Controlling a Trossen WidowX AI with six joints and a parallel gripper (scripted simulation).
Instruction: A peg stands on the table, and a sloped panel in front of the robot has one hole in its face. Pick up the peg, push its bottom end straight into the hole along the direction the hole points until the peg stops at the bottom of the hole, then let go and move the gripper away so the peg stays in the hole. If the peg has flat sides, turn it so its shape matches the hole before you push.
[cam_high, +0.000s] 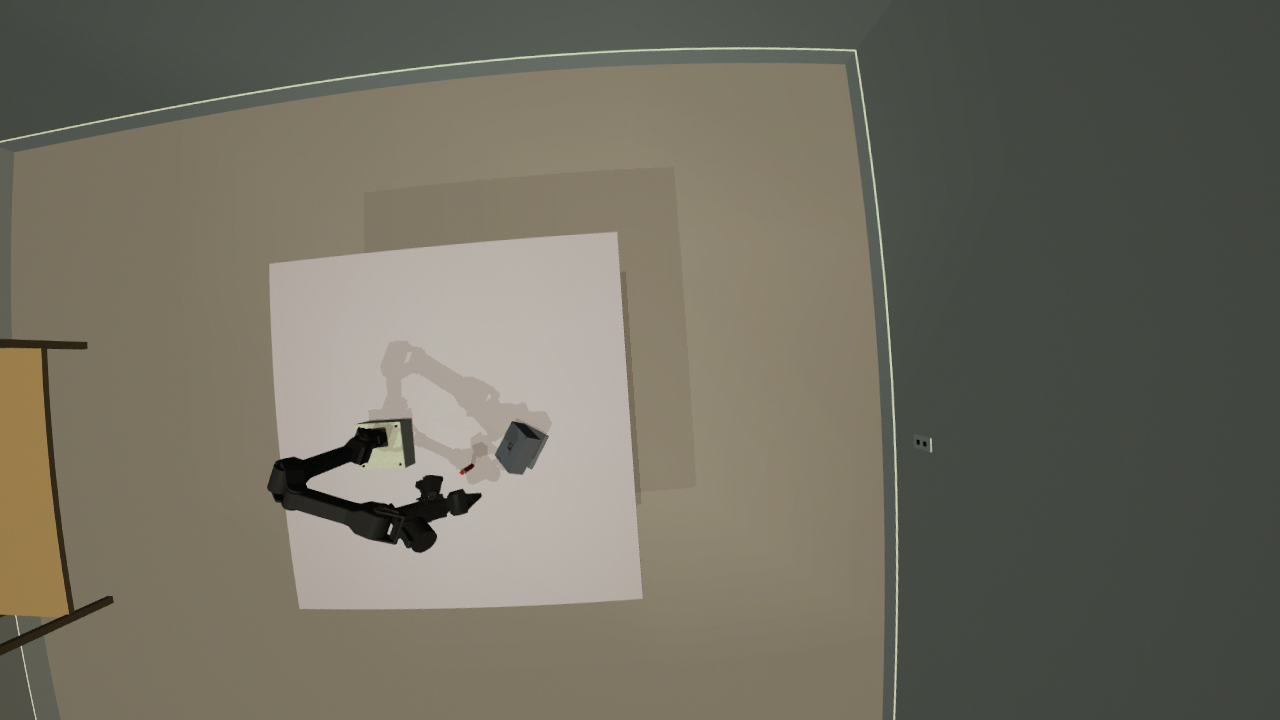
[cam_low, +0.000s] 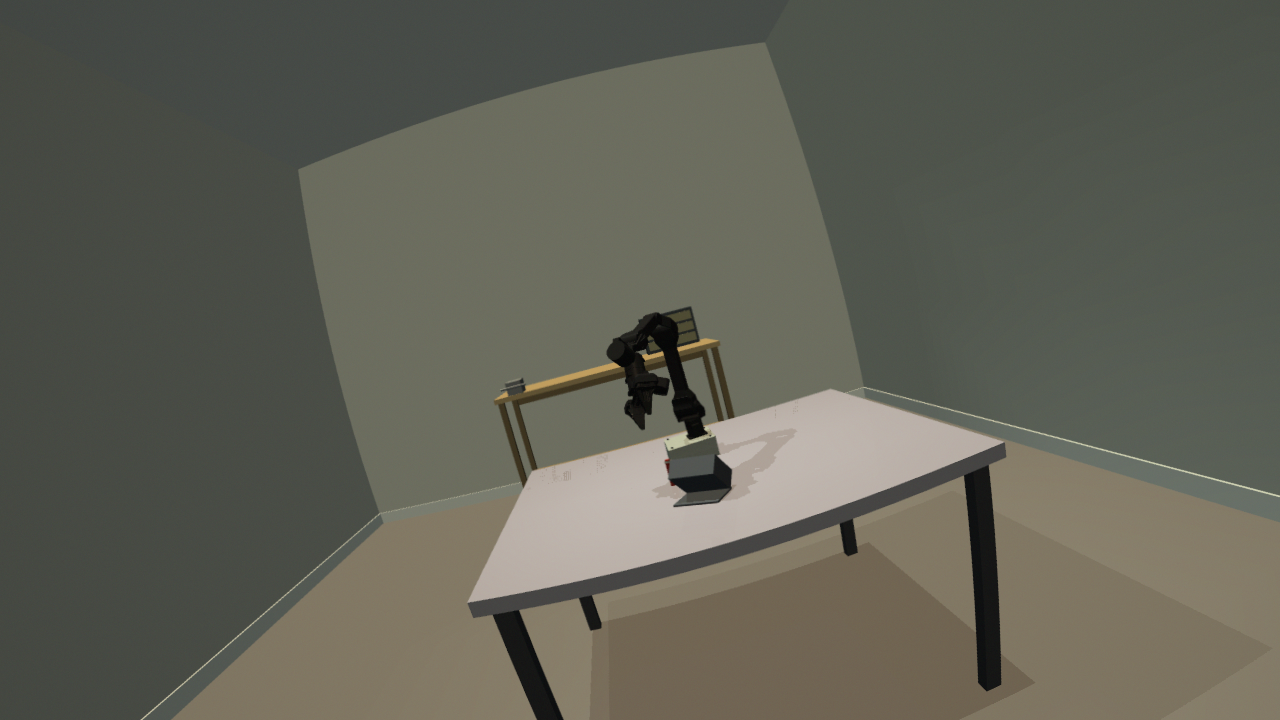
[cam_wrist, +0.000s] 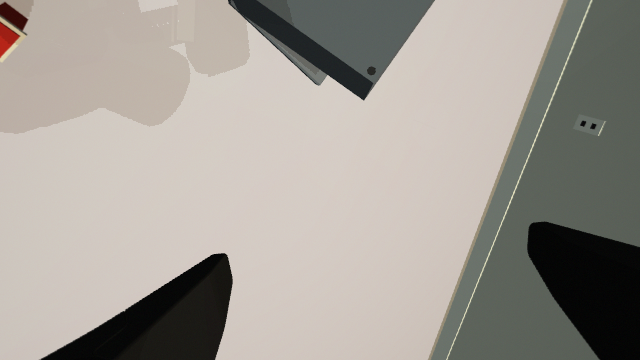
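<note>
My gripper tip is 90 mm past the red peg, 40 mm to the right of it and 160 mm above it. The rest, counted from my gripper tip: grey sloped panel block: 100 mm ahead, 100 mm to the left, 160 mm below.
</note>
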